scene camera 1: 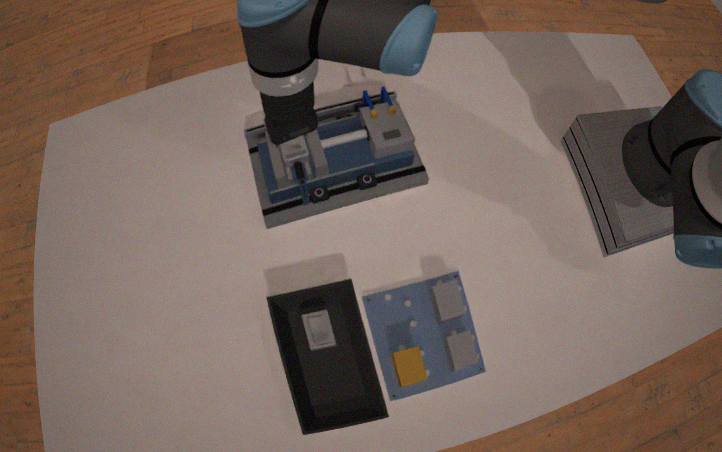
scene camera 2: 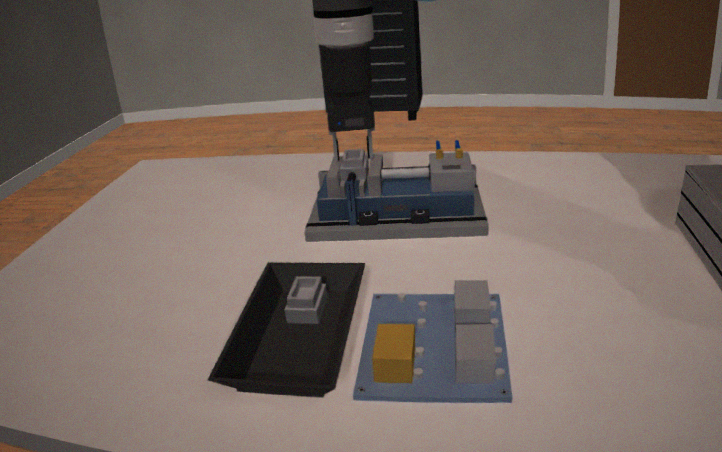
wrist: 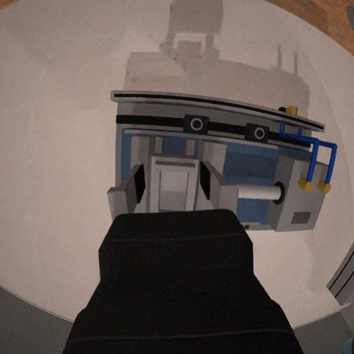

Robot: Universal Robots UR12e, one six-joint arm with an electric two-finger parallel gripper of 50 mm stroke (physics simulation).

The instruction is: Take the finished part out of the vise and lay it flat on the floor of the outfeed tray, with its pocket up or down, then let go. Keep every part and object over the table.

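Where they show: gripper, fingertip midpoint: [scene camera 1: 289, 136] [scene camera 2: 353, 157]; arm's base, link origin: [scene camera 1: 655, 165].
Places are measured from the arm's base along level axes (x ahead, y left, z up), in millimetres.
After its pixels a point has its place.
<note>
The finished part [scene camera 1: 294, 151] {x 693, y -244, z 4 mm} [scene camera 2: 352, 164] {x 692, y -242, z -4 mm} [wrist: 175, 163], light grey with its pocket up, sits between the vise jaws at the left end of the blue-bodied vise [scene camera 1: 346, 157] {x 609, y -232, z -51 mm} [scene camera 2: 404, 186] {x 607, y -244, z -51 mm} [wrist: 247, 162]. Whether the jaws clamp it, I cannot tell. My gripper [scene camera 2: 352, 149] {x 691, y -283, z -8 mm} [wrist: 172, 173] is open and empty, pointing down over the part. In the wrist view its fingers show on either side of the part, with gaps. In scene camera 1 the fingertips are hidden. The black outfeed tray [scene camera 1: 341, 391] {x 754, y 134, z -99 mm} [scene camera 2: 298, 354] {x 752, y 114, z -99 mm} stands in front of the vise.
Another grey pocketed part [scene camera 1: 319, 330] {x 749, y 26, z -78 mm} [scene camera 2: 305, 302] {x 746, y 51, z -68 mm} lies in the tray. A blue plate [scene camera 1: 436, 379] {x 601, y 173, z -103 mm} [scene camera 2: 434, 391] {x 597, y 180, z -103 mm} beside it holds a yellow block [scene camera 1: 410, 366] {x 638, y 134, z -67 mm} [scene camera 2: 393, 354] {x 639, y 156, z -67 mm} and two grey blocks. A blue post [scene camera 1: 304, 192] {x 696, y -188, z -38 mm} [scene camera 2: 351, 205] {x 696, y -189, z -54 mm} rises before the part. Blue nozzles [wrist: 312, 162] stand on the vise's right end.
</note>
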